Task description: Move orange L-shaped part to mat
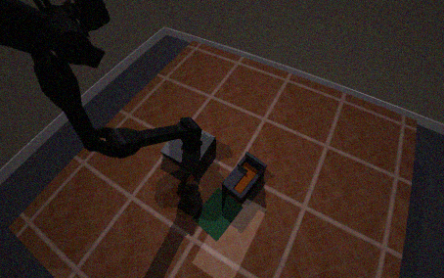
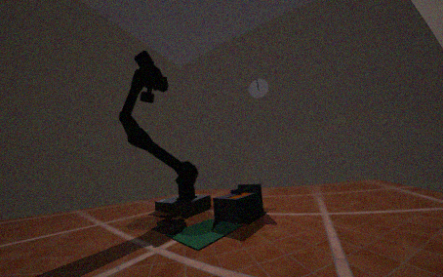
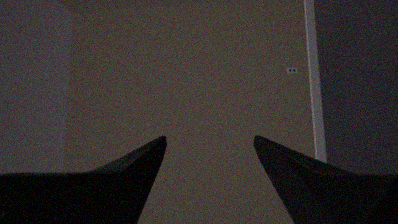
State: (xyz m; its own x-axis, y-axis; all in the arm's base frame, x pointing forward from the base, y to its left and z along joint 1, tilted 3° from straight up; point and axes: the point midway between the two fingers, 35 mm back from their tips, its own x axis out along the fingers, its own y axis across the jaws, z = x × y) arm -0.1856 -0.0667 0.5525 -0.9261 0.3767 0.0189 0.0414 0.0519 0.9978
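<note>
Now: the orange L-shaped part 540 mm below my gripper tip, 470 mm ahead of it and 70 mm to the left of it. The rest, counted from my gripper tip: green mat (610 mm below, 440 mm ahead, 90 mm to the right).
</note>
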